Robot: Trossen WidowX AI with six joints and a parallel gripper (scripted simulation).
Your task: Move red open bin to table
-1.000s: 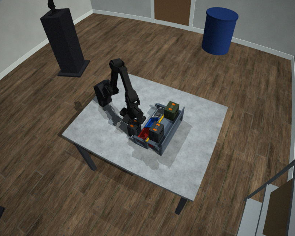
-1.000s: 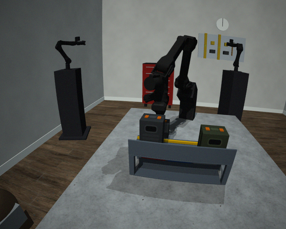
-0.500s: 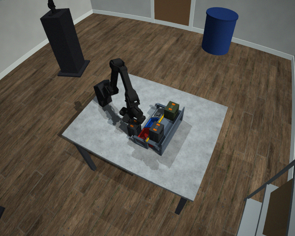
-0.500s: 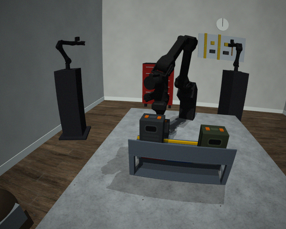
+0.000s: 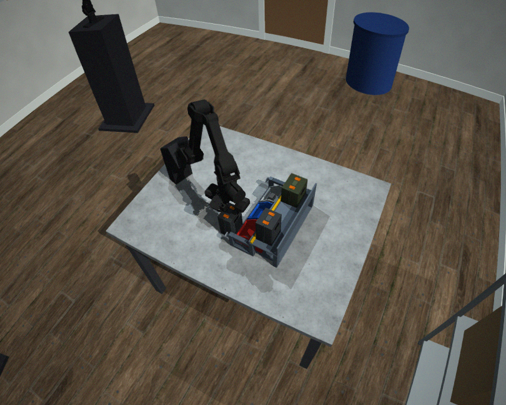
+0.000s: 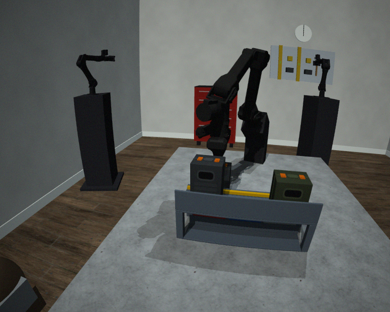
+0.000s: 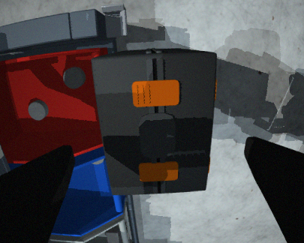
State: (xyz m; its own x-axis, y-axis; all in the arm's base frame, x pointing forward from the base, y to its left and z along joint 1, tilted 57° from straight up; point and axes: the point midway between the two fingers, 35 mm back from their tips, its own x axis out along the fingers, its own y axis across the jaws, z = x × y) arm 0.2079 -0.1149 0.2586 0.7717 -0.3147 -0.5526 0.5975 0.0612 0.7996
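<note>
Right now my hand is 11 cm short of the red open bin, 4 cm to the left of it and 14 cm above it. From my hand the other things lie so: yellow rail (18 cm ahead, 5 cm to the left, 7 cm below); grey bin (19 cm ahead, 17 cm to the left, 14 cm below); blue bin (15 cm ahead, 7 cm to the left, 14 cm below).
</note>
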